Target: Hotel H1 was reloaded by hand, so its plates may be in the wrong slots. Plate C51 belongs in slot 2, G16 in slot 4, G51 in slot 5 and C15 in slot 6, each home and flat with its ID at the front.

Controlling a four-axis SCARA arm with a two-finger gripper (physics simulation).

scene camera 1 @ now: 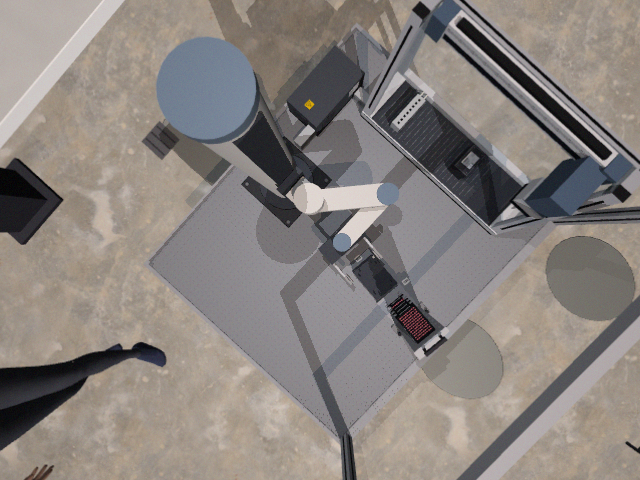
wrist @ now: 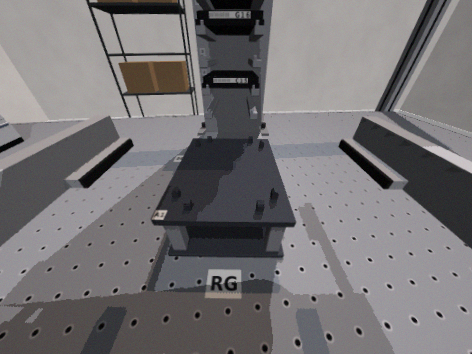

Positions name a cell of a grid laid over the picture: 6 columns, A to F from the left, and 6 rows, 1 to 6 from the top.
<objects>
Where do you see a plate G51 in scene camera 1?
D5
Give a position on a plate C15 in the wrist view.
C2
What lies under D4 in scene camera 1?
A regrip stand.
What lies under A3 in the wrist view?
The gripper.
</objects>
